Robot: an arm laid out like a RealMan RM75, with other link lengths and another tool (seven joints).
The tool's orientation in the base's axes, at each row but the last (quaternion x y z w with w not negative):
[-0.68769, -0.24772, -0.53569, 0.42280]
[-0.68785, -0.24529, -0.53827, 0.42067]
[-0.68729, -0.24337, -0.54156, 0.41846]
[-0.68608, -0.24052, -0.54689, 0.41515]
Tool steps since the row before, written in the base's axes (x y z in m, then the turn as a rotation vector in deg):
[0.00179, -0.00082, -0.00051, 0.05, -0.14, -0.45]
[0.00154, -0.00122, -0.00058, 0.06, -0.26, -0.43]
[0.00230, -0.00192, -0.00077, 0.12, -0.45, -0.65]
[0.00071, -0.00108, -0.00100, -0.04, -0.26, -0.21]
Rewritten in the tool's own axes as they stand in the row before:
[0.00015, 0.00201, 0.00028, -0.39, 0.25, -0.06]
[0.00005, 0.00204, -0.00017, -0.36, 0.32, -0.16]
[0.00018, 0.00307, -0.00032, -0.53, 0.54, -0.27]
[-0.00061, 0.00145, -0.00045, -0.18, 0.17, -0.23]

